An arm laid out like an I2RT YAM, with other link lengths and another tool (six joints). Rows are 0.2 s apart.
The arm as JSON. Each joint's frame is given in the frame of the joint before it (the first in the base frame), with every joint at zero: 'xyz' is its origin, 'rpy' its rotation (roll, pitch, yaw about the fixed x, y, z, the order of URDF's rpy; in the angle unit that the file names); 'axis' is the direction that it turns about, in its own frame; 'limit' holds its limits. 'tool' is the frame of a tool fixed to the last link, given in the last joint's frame.
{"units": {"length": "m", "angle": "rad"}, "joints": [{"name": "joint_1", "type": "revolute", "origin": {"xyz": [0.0, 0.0, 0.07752], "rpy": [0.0, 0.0, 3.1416]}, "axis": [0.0, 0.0, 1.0], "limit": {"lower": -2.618, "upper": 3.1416}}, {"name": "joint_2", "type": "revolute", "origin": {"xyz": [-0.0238, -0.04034, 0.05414], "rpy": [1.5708, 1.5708, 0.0]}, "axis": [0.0, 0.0, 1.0], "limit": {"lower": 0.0, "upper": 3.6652}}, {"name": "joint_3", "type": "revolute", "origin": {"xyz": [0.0, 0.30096, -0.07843], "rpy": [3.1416, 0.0, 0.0]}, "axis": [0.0, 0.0, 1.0], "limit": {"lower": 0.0, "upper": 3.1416}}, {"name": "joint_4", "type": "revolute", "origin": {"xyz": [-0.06, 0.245, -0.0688], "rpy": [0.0, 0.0, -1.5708]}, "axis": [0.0, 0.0, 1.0], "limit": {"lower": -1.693, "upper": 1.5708}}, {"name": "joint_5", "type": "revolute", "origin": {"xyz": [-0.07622, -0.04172, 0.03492], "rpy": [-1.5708, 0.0, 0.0]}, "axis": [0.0, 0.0, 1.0], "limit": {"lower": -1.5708, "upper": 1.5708}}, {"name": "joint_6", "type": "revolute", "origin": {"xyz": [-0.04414, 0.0, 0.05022], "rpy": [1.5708, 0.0, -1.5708]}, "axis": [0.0, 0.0, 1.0], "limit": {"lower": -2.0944, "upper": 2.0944}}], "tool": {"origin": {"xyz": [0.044, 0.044, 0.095], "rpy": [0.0, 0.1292, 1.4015]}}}
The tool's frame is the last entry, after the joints.
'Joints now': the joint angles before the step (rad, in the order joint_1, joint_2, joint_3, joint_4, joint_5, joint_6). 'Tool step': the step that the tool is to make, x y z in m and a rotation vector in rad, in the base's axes. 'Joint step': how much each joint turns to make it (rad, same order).
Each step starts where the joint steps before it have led.
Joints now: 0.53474 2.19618 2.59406 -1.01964 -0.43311 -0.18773
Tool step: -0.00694 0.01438 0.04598 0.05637 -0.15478 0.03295
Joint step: 0.03503 -0.05888 -0.00958 0.09974 0.01897 -0.02993
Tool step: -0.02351 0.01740 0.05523 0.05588 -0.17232 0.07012
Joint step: 0.05383 -0.07368 -0.00733 0.08447 0.00441 -0.05778
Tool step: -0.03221 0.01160 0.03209 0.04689 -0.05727 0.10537
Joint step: 0.03471 -0.05778 -0.00370 0.01182 -0.06868 -0.01875
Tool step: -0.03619 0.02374 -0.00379 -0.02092 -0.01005 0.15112
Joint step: 0.05707 -0.05721 -0.09696 0.00728 -0.08455 -0.05416
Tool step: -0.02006 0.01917 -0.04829 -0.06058 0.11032 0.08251
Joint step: 0.03793 -0.03986 -0.19288 0.03862 -0.05177 0.01457
